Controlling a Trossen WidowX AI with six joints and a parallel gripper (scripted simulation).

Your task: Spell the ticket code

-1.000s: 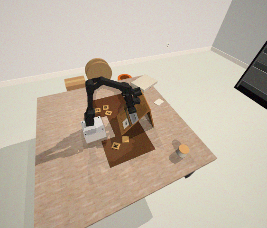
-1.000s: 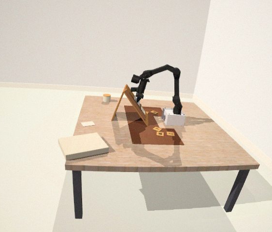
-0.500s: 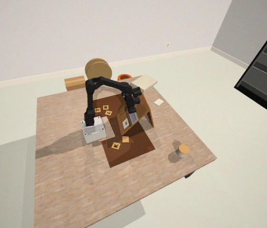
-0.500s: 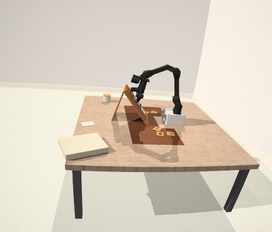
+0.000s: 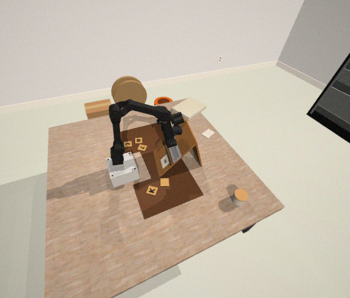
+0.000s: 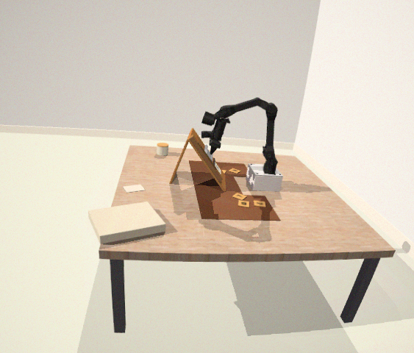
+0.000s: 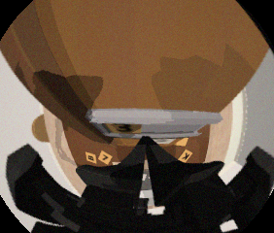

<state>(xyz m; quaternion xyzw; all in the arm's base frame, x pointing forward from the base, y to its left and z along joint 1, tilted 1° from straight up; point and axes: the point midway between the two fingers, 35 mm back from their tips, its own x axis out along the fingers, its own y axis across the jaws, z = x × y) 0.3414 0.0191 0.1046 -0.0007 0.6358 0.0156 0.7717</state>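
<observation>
Now: the tile marked 3 1 cm ahead of my gripper tip, 3 cm to the left of it and 1 cm below it. Also, from my gripper tip: dark mat 15 cm behind, 1 cm to the left, 17 cm below; blank-faced tile 7 cm behind, 18 cm to the right, 16 cm below; pale ticket 5 cm behind, 6 cm to the right, 10 cm below.
</observation>
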